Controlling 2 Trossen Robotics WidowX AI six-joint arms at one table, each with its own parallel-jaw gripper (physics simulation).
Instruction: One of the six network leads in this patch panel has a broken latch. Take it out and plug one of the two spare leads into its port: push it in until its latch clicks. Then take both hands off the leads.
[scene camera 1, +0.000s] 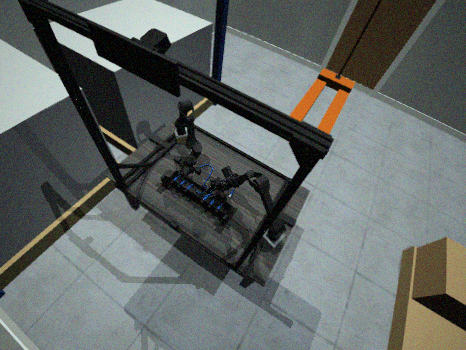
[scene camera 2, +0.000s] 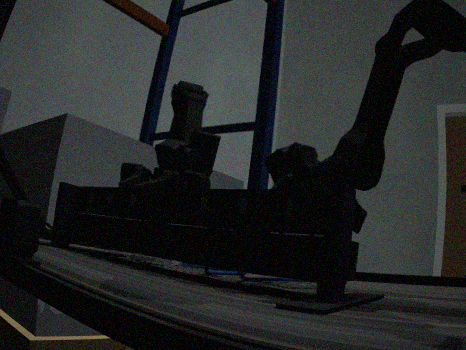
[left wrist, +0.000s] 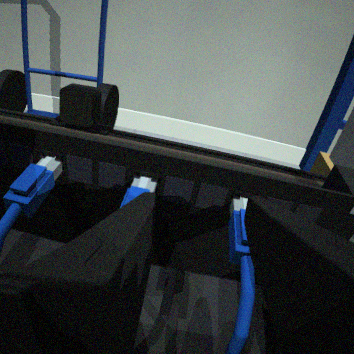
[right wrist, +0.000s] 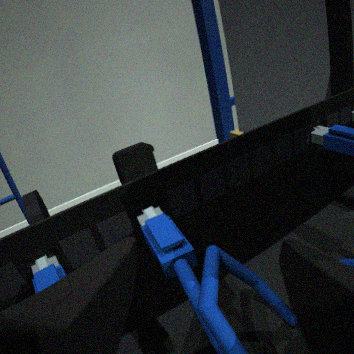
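Seen in the pictures: left gripper, fingertip midpoint: (scene camera 1: 180, 176) (left wrist: 200, 206); right gripper, fingertip midpoint: (scene camera 1: 205, 195) (right wrist: 209, 250); left arm's base at its link origin: (scene camera 1: 181, 131); right arm's base at its link origin: (scene camera 1: 273, 235).
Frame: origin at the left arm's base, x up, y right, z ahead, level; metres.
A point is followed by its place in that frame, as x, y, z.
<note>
The black patch panel (scene camera 1: 192, 191) (scene camera 2: 200, 245) runs across the table. In the left wrist view blue plugs (left wrist: 30, 186) {0.025, 0.087, 0.492} (left wrist: 136, 194) {0.026, 0.123, 0.458} (left wrist: 238, 232) {0.022, 0.146, 0.414} sit at its ports. My left gripper (left wrist: 200, 206) {0.049, 0.118, 0.422} is open at the panel; the third plug stands between its fingers, close to the right-hand one, and the left-hand finger partly covers the second. My right gripper (right wrist: 209, 250) {0.021, 0.005, 0.585} is open; a seated blue plug (right wrist: 164, 237) {0.025, 0.010, 0.601} stands ahead between its fingers, with a bent blue cable (right wrist: 209, 285) {0.021, -0.011, 0.585} beside its lead. Other plugs (right wrist: 47, 277) {0.025, -0.009, 0.644} (right wrist: 341, 139) {0.022, 0.084, 0.503} show on both sides. I cannot tell which latch is broken.
A loose blue cable (scene camera 1: 207, 167) {-0.065, -0.110, 0.314} arches over the table (scene camera 1: 155, 200) {-0.069, 0.302, 0.473} behind the panel. A black frame (scene camera 1: 235, 102) {0.971, 0.087, 0.898} stands around the table. The two arms reach in behind the panel. Scene camera 2 is very dark; the panel hides the fingers there.
</note>
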